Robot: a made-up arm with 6 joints. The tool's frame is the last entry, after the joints.
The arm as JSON. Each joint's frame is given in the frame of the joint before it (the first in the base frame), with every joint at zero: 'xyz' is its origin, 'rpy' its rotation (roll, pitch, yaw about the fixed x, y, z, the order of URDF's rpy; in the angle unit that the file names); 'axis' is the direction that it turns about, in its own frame. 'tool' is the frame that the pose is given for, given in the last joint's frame.
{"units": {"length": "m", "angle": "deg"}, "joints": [
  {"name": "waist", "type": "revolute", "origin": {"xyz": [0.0, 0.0, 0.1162], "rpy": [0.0, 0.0, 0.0]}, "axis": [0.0, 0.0, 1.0]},
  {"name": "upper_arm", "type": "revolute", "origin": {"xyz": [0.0, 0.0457, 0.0], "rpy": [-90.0, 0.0, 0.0]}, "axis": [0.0, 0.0, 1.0]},
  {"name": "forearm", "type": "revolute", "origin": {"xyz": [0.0, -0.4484, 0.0], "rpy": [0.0, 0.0, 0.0]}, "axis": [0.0, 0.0, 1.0]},
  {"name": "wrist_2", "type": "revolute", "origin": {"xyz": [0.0, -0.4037, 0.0], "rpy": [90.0, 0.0, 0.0]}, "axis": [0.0, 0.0, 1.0]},
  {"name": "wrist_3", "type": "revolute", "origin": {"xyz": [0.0, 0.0, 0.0], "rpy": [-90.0, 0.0, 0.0]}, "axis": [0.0, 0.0, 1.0]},
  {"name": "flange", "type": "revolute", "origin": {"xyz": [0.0, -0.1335, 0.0], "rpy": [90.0, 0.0, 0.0]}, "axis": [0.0, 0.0, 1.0]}
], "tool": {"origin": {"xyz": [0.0, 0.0, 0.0], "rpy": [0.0, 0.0, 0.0]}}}
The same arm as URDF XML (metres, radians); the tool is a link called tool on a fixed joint. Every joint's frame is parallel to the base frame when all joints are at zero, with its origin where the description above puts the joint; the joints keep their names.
<robot name="arm">
<link name="base"/>
<link name="link1"/>
<link name="link2"/>
<link name="link3"/>
<link name="link4"/>
<link name="link5"/>
<link name="link6"/>
<link name="tool"/>
<joint name="waist" type="continuous"><parent link="base"/><child link="link1"/><origin xyz="0 0 0.1162" rpy="0 0 0"/><axis xyz="0 0 1"/></joint>
<joint name="upper_arm" type="continuous"><parent link="link1"/><child link="link2"/><origin xyz="0 0.0457 0" rpy="0 0 0"/><axis xyz="0 1 0"/></joint>
<joint name="forearm" type="continuous"><parent link="link2"/><child link="link3"/><origin xyz="0 0 0.4484" rpy="0 0 0"/><axis xyz="0 1 0"/></joint>
<joint name="wrist_2" type="continuous"><parent link="link3"/><child link="link4"/><origin xyz="0 0 0.4037" rpy="0 0 0"/><axis xyz="0 0 1"/></joint>
<joint name="wrist_3" type="continuous"><parent link="link4"/><child link="link5"/><origin xyz="0 0 0" rpy="0 0 0"/><axis xyz="0 1 0"/></joint>
<joint name="flange" type="continuous"><parent link="link5"/><child link="link6"/><origin xyz="0 0 0.1335" rpy="0 0 0"/><axis xyz="0 0 1"/></joint>
<joint name="tool_joint" type="fixed"><parent link="link6"/><child link="tool"/><origin xyz="0 0 0" rpy="0 0 0"/></joint>
</robot>

